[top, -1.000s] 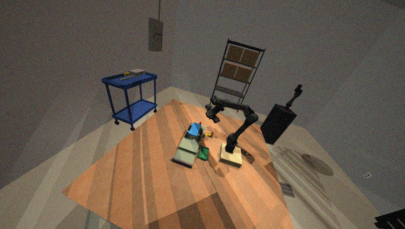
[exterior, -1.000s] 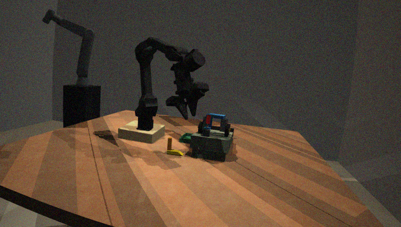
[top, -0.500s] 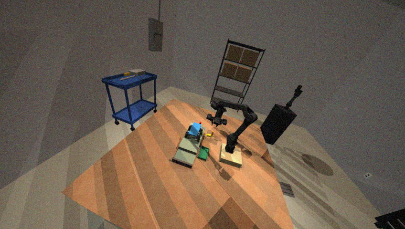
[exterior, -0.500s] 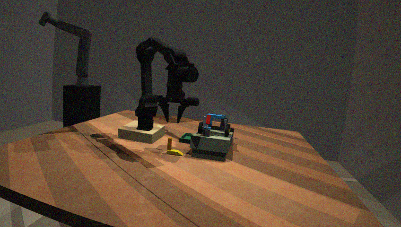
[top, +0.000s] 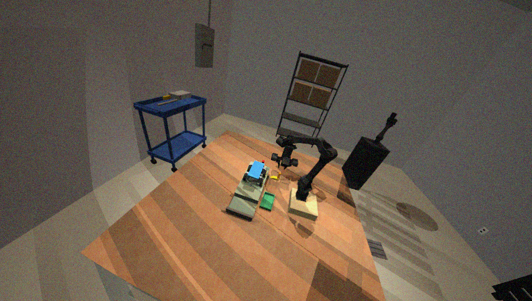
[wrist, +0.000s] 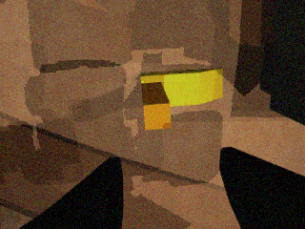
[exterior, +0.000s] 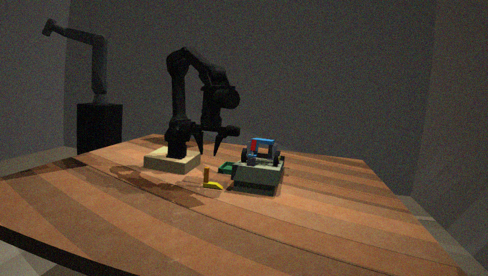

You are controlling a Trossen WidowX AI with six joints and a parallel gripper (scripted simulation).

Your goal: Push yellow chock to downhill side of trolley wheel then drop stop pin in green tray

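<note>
Now: the yellow chock 9 cm below my gripper tip and 2 cm ahead of it. From my gripper tip the other things lie so: ramp (16 cm ahead, 13 cm to the left, 6 cm below); then red-headed stop pin (14 cm ahead, 3 cm to the left, 2 cm above); then blue trolley (16 cm ahead, 13 cm to the left).
</note>
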